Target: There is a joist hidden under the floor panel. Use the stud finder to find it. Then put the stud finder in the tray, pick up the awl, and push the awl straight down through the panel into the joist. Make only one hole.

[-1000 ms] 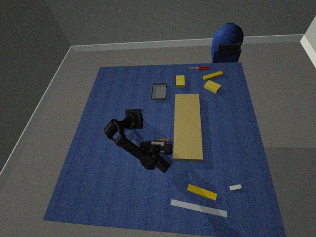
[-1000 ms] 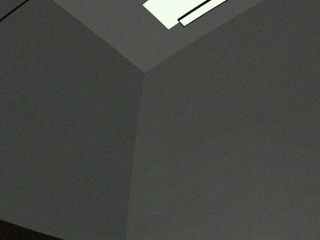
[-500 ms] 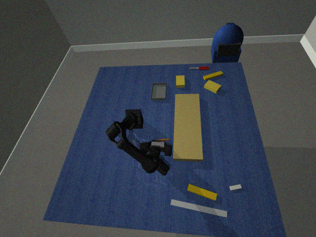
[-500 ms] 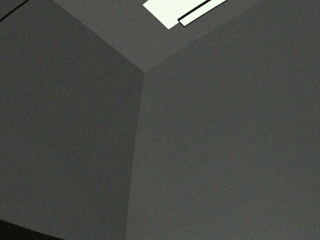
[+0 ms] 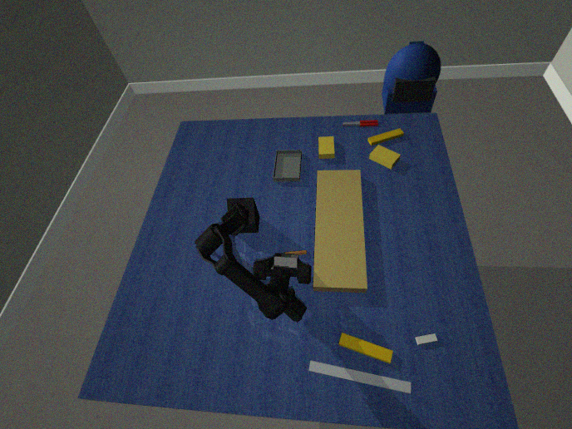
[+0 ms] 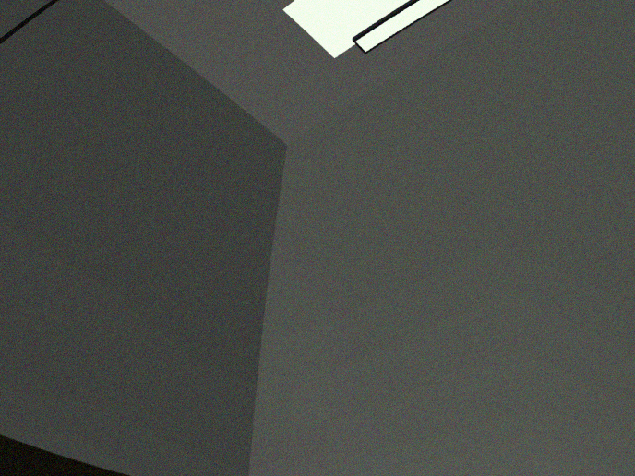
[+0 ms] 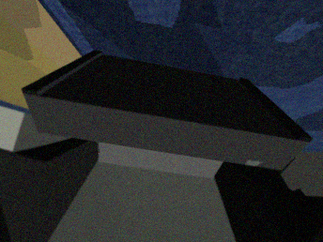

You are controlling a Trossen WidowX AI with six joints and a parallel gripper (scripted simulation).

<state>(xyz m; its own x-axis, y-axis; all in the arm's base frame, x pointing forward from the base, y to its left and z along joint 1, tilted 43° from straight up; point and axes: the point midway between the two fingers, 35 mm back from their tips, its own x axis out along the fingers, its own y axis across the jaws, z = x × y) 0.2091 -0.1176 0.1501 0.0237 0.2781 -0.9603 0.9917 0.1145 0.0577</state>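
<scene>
My gripper tip is 70 mm above the orange-handled awl, 50 mm to the right of it and 20 mm past it. Round my gripper tip: stud finder: 20 mm behind, 10 mm below; then square light: 30 mm behind, 10 mm to the left; then grey tray: 490 mm to the left, 90 mm behind, 70 mm below.
</scene>
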